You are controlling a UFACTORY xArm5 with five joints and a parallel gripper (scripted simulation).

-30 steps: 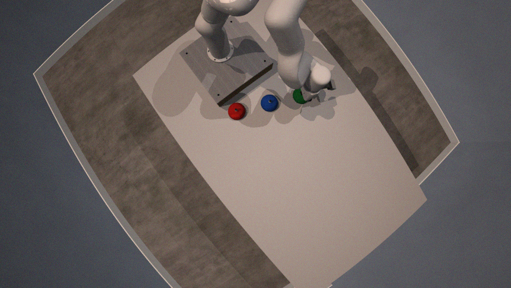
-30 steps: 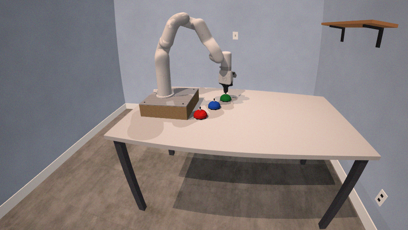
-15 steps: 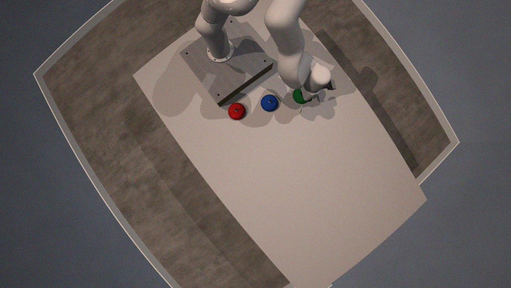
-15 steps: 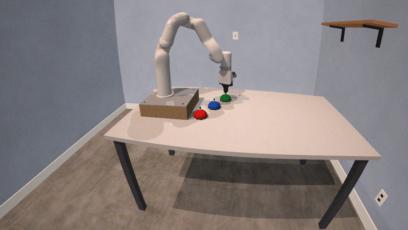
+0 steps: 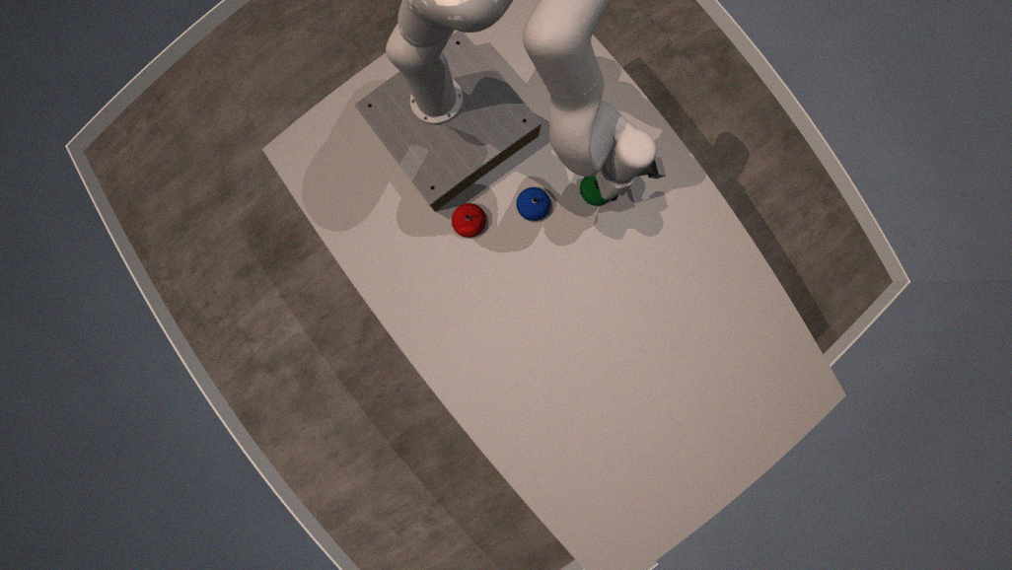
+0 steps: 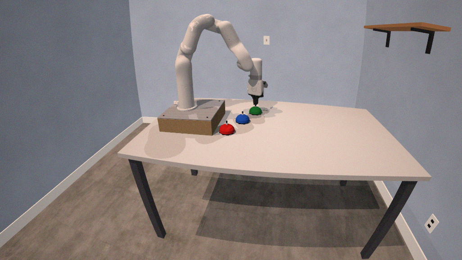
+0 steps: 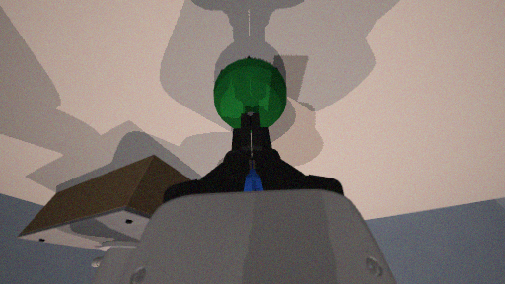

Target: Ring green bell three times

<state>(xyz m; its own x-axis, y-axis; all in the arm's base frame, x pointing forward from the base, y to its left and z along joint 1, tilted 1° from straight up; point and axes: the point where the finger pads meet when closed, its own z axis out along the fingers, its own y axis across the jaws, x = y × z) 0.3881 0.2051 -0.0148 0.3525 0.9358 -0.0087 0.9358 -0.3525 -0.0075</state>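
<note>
My gripper is now 40 mm above the green bell. Also, from my hand: blue bell: 60 mm behind, 150 mm to the right, 40 mm below; red bell: 120 mm behind, 310 mm to the right, 40 mm below.
</note>
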